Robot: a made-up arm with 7 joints.
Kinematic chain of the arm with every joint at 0, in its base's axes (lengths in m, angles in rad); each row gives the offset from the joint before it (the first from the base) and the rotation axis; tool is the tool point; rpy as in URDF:
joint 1: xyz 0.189 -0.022 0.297 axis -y
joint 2: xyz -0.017 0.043 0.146 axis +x
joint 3: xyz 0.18 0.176 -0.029 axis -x
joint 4: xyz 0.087 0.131 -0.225 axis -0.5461 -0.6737 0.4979
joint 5: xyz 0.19 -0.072 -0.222 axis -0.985 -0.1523 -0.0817
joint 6: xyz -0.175 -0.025 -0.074 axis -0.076 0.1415 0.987
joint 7: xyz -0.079 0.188 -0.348 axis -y
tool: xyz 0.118 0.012 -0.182 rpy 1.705 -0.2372 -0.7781
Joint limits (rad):
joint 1: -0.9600..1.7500
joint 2: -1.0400..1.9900
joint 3: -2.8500..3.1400
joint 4: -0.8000..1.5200
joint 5: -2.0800..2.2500
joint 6: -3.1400..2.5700
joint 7: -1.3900..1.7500
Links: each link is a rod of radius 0.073 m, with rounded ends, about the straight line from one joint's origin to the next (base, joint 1, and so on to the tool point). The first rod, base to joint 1, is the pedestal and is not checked.
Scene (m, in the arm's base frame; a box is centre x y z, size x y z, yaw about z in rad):
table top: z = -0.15
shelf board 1: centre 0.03 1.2 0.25 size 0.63 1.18 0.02 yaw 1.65
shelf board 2: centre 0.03 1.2 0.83 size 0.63 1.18 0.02 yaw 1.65
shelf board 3: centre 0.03 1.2 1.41 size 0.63 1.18 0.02 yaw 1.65
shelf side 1: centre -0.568 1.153 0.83 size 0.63 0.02 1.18 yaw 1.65
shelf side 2: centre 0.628 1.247 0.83 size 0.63 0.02 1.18 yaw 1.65
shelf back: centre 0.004 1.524 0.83 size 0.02 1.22 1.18 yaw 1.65
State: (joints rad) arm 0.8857 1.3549 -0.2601 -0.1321 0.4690 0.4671 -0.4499
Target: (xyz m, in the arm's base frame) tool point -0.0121 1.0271 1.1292
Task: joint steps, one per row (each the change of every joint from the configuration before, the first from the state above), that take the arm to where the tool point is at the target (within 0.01 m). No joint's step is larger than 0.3 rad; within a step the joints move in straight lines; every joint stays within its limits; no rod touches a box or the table.
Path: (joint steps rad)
1: -0.0547 0.1588 -0.0477 0.0353 0.2679 0.1594 -0.0931
2: -0.0547 0.1587 -0.0476 0.0352 0.2680 0.1593 -0.0932
3: -0.0547 0.1588 -0.0477 0.0353 0.2679 0.1594 -0.0931
4: -0.0547 0.1588 -0.0476 0.0353 0.2679 0.1594 -0.0932
5: -0.2869 0.0000 -0.2190 -0.1116 -0.1081 -0.0890 0.0391
6: -0.2869 0.0000 -0.2191 -0.1116 -0.1080 -0.0890 0.0391
7: 0.1132 -0.0962 0.0955 0.0775 -0.2359 -0.1543 0.1014
8: 0.1131 -0.0962 0.0954 0.0774 -0.2360 -0.1543 0.1013
9: 0.1132 -0.0961 0.0955 0.0775 -0.2359 -0.1542 0.1013
10: 0.1131 -0.0962 0.0955 0.0774 -0.2359 -0.1543 0.1014

